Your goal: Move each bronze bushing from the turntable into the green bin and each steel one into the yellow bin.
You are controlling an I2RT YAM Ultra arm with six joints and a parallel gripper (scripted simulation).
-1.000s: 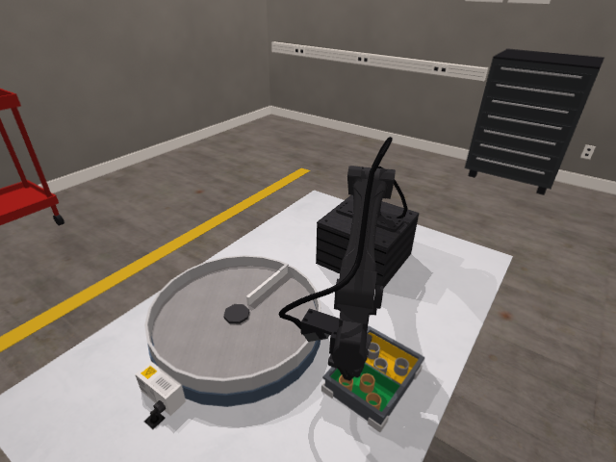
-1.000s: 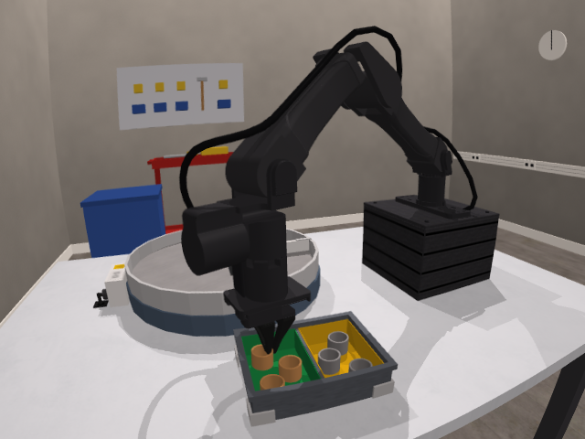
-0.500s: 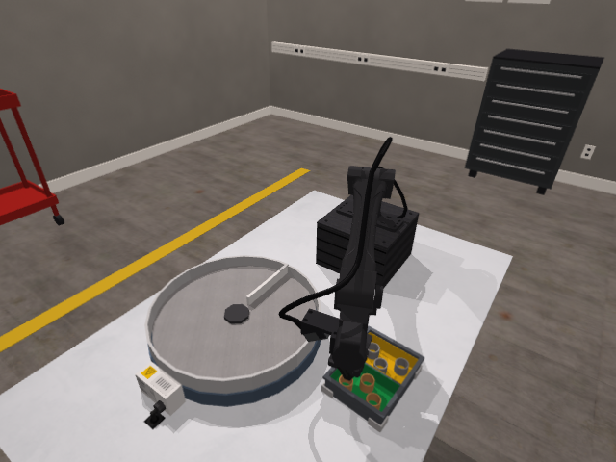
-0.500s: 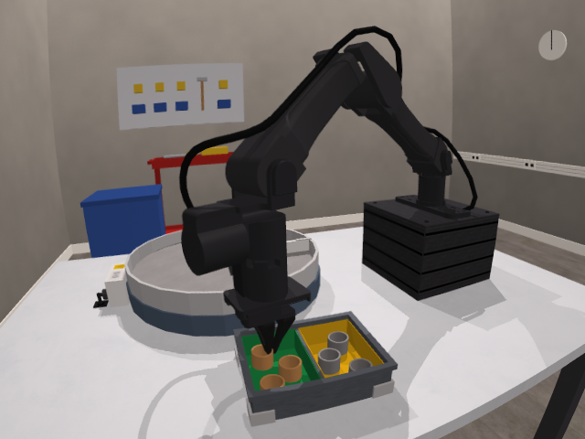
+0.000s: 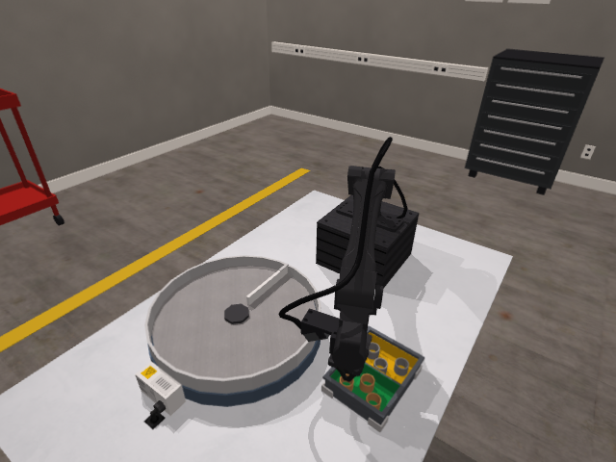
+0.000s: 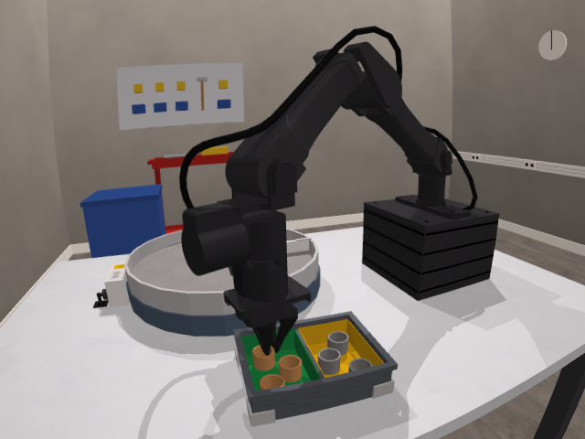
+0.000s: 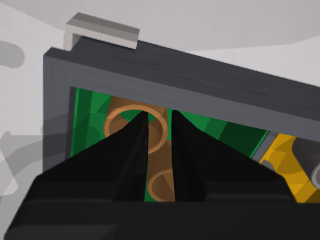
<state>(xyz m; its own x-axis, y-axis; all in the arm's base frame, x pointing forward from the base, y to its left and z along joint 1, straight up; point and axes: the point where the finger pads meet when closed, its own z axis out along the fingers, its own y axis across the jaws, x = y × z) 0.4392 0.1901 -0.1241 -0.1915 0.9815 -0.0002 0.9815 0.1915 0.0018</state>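
The green bin lies 40 mm to the left of my hand and 20 mm below it. Also, from my hand: dark grey tray 40 mm to the left, 40 mm behind, 10 mm below; turntable 310 mm to the right, 20 mm ahead, 20 mm above; yellow bin 90 mm behind, 50 mm to the left, 20 mm below.
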